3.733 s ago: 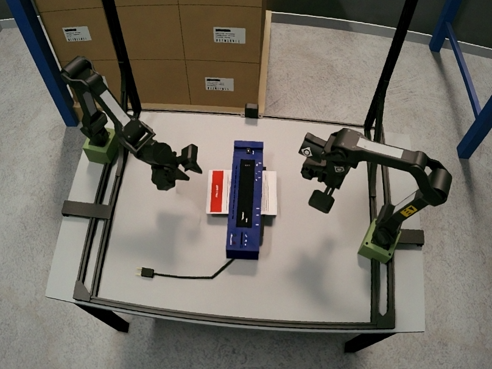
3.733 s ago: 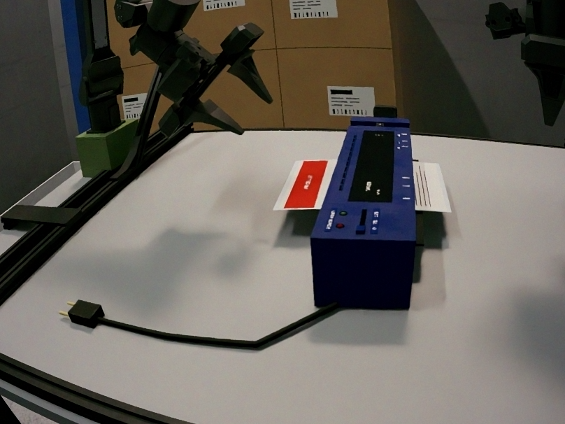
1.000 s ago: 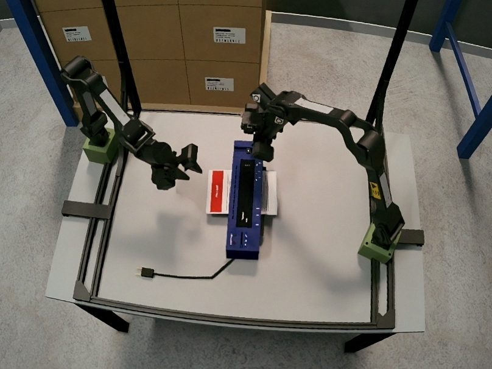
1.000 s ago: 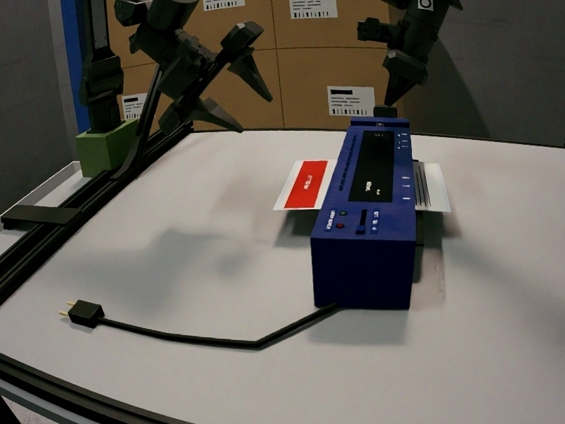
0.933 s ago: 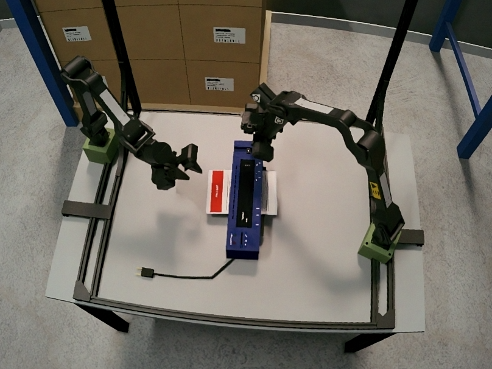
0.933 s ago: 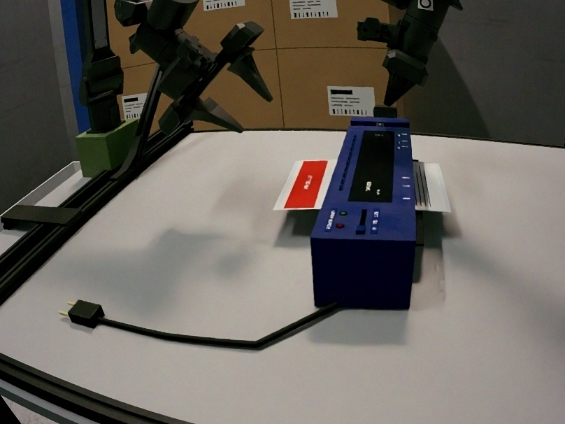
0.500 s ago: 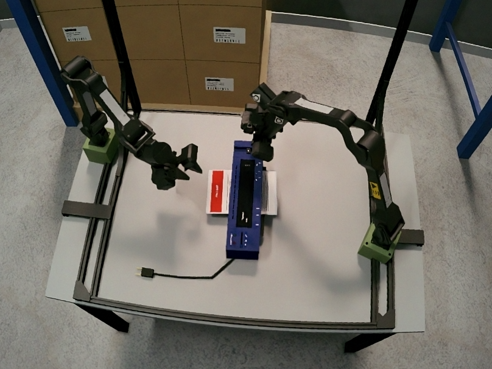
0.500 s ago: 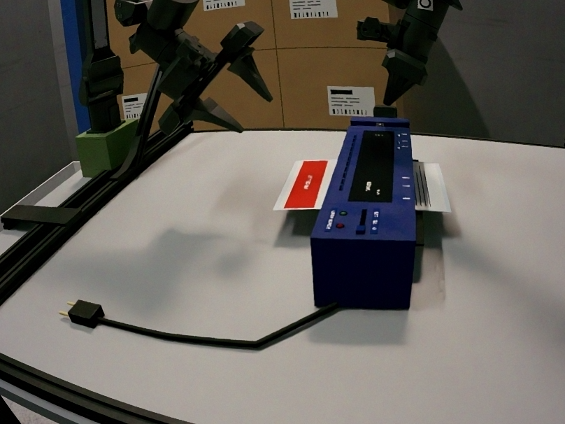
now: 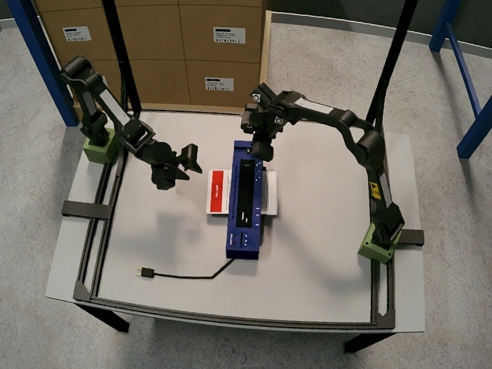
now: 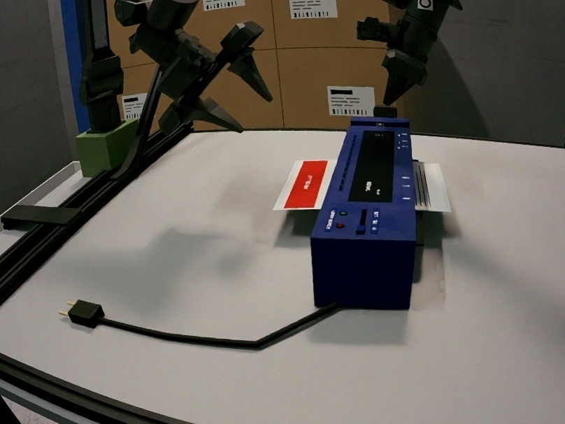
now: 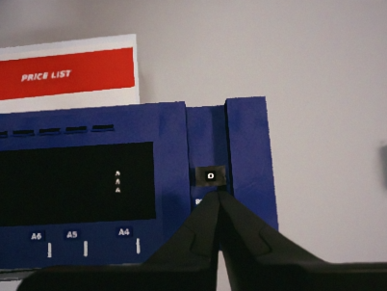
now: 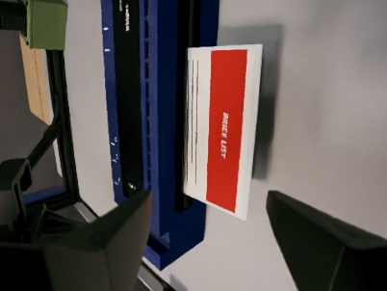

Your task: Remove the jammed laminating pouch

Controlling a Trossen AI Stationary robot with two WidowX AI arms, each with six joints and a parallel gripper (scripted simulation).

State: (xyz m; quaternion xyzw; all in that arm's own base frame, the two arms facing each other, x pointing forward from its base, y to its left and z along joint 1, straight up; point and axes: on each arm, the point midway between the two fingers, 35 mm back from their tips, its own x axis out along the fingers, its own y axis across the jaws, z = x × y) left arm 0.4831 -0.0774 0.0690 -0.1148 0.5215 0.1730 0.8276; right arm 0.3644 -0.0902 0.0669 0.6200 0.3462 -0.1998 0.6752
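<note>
My left gripper is now 70 mm above the release key, 20 mm to the left of it and 10 mm short of it. From my left hand the other things lie so: plug 490 mm ahead, 180 mm to the right, 140 mm below.
</note>
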